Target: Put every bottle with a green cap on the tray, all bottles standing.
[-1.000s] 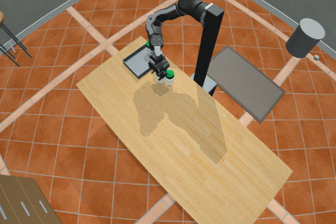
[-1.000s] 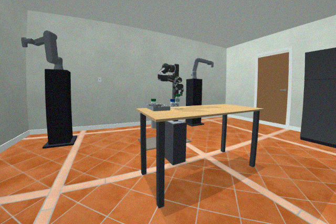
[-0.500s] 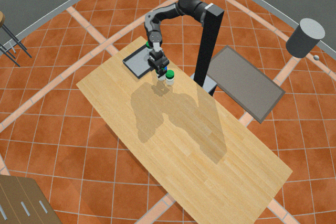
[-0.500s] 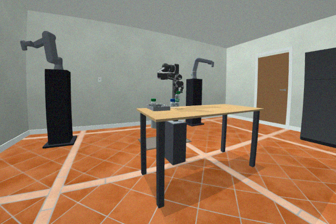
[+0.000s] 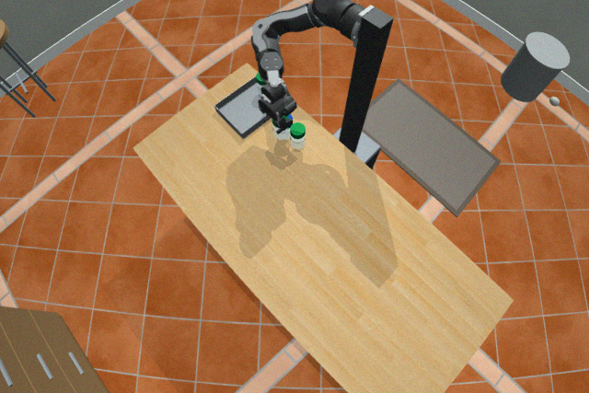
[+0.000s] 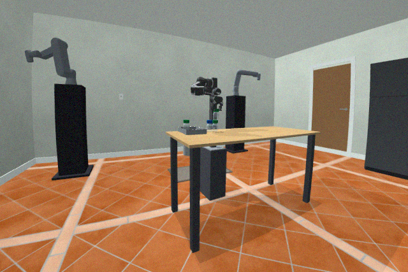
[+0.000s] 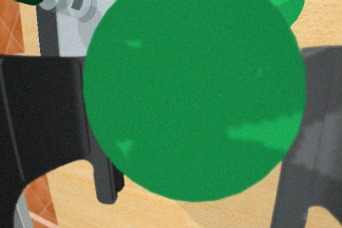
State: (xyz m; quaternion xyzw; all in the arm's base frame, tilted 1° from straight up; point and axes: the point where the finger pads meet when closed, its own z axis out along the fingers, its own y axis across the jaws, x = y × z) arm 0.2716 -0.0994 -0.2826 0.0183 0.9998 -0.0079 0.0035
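My hand is 22 cm to the left of the tray, 18 cm above it and 6 cm past it. Also, from my hand: blue-capped bottle 15 cm below, 7 cm behind, 3 cm to the right.
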